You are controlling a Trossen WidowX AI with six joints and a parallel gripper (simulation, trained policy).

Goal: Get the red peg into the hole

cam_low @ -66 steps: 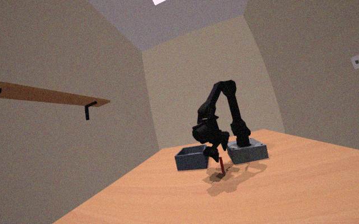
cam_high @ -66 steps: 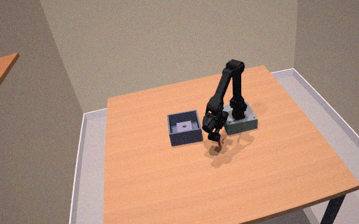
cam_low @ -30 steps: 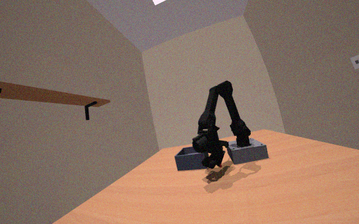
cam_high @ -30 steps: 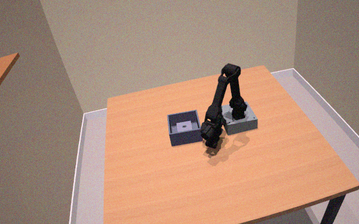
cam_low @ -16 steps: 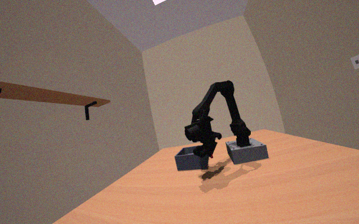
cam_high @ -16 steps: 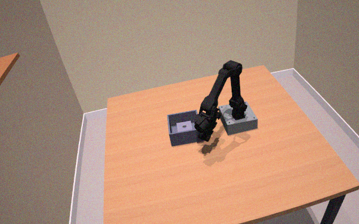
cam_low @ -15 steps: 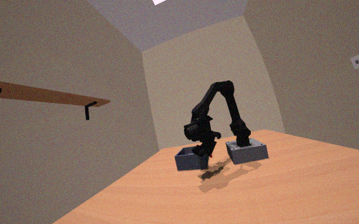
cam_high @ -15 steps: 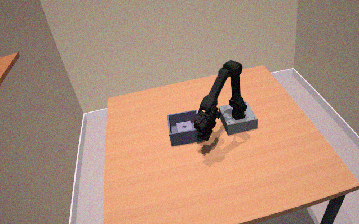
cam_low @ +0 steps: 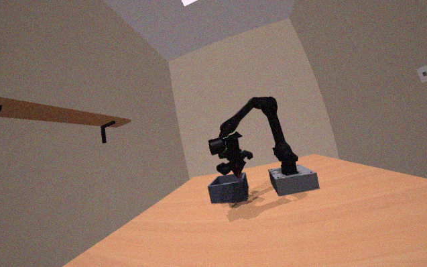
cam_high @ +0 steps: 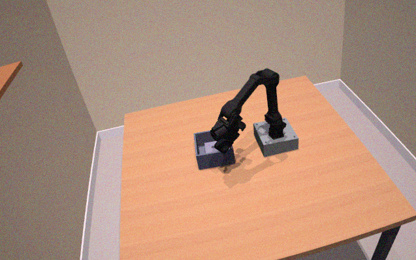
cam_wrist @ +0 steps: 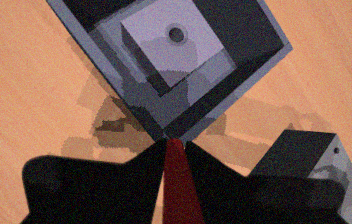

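Right now the red peg is 3 cm above my gripper tip and 1 cm to the left of it. Also, from my gripper tip: grey plate 10 cm to the right, 8 cm below, 6 cm ahead; blue-grey box 10 cm to the right, 10 cm below, 6 cm ahead.
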